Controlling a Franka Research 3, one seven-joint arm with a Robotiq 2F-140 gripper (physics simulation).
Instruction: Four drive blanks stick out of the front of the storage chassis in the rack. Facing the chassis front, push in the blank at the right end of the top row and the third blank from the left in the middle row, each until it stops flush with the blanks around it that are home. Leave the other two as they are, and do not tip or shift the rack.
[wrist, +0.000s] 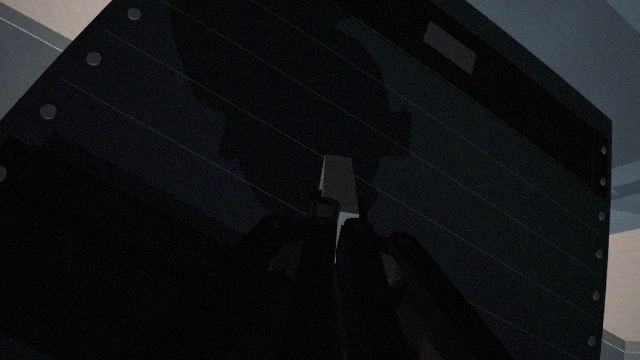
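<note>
The rack (602, 235) fills most of the wrist view and appears tilted. Its dark front has thin parallel seams and round screws along both side edges. My gripper (334, 177) is shut, with nothing held between its fingers. A pale grey block-shaped piece (340, 182) shows at its fingertips, in front of the dark panels. I cannot tell whether it touches them. The storage chassis and its four protruding drive blanks cannot be made out; the lower left is very dark, and the gripper hides part of the front.
A black recessed-looking band with a grey rectangle (450, 47) crosses the upper right of the rack. Round screws (94, 58) line the left edge. Blue-grey surfaces (565, 50) and beige surfaces (622, 285) show beyond the rack. A broad shadow falls on the panels around the fingers.
</note>
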